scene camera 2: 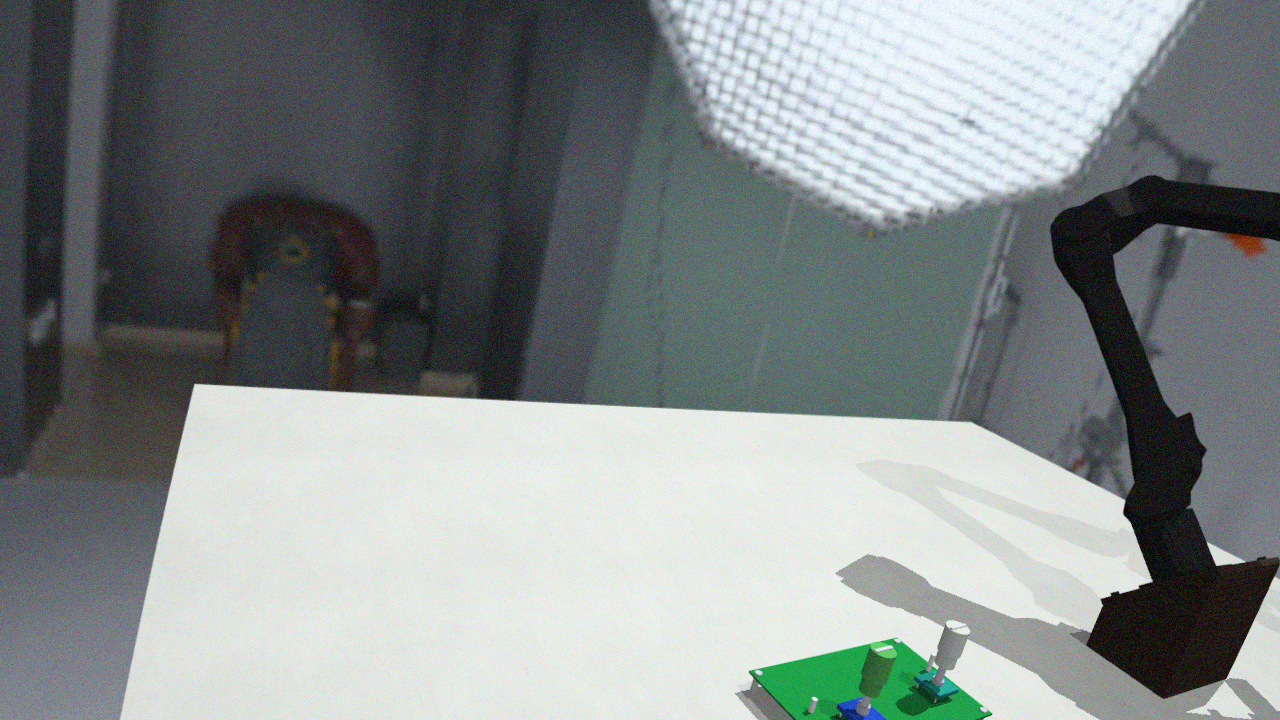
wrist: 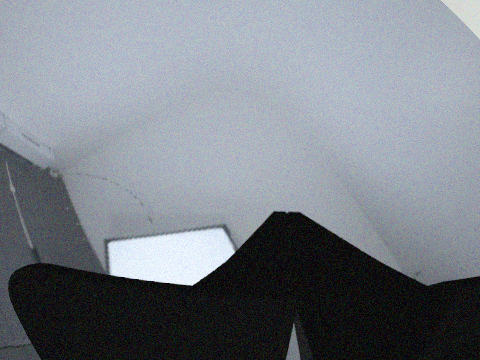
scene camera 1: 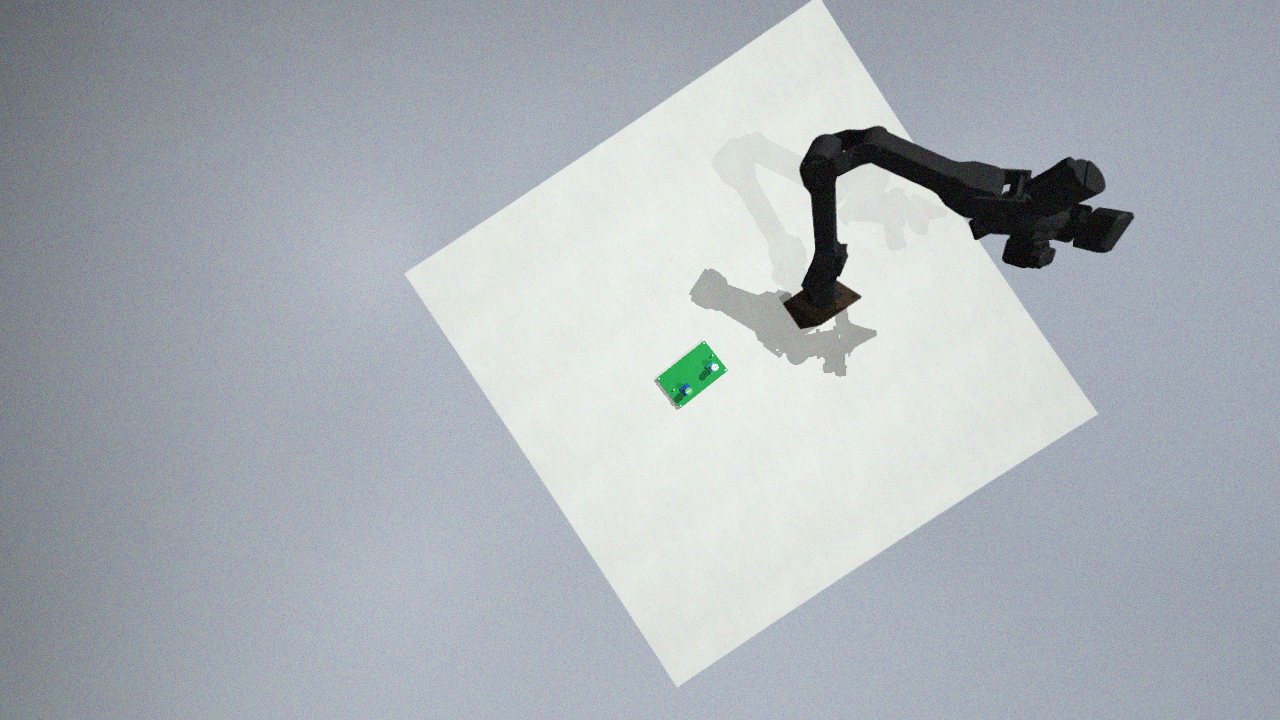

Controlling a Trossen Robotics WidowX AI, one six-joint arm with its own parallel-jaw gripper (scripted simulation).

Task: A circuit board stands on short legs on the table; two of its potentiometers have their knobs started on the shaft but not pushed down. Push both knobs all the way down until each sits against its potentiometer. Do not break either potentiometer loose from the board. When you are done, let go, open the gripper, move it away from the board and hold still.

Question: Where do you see a white knob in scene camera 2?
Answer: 955, 634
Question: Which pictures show my gripper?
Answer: The wrist view and scene camera 1 only.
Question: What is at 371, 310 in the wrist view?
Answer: My gripper.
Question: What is my gripper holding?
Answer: Nothing.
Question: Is my gripper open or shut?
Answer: Shut.
